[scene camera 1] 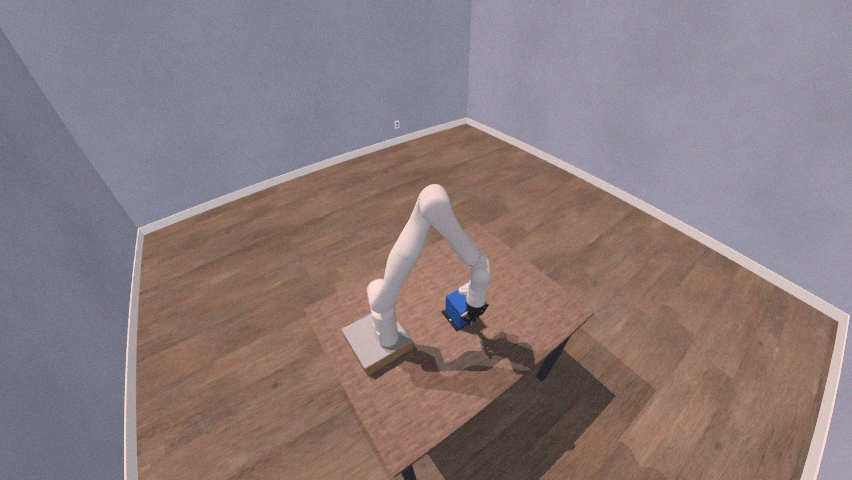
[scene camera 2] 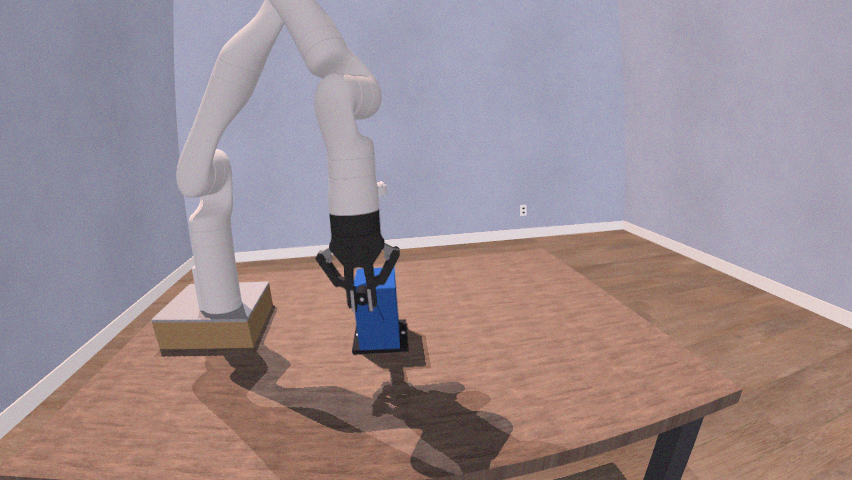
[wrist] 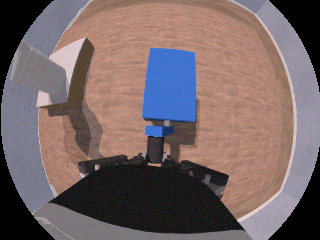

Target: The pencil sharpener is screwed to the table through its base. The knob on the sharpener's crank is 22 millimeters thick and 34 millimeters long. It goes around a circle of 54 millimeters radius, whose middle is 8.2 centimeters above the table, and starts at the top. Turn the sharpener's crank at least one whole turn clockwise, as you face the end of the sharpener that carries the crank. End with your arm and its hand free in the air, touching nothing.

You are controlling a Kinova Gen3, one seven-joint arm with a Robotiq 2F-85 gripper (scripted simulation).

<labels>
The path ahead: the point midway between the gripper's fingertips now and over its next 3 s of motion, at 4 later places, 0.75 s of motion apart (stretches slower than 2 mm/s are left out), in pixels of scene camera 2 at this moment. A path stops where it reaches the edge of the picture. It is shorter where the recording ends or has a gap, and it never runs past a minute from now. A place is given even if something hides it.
The gripper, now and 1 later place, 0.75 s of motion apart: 363, 310; 373, 307
</labels>
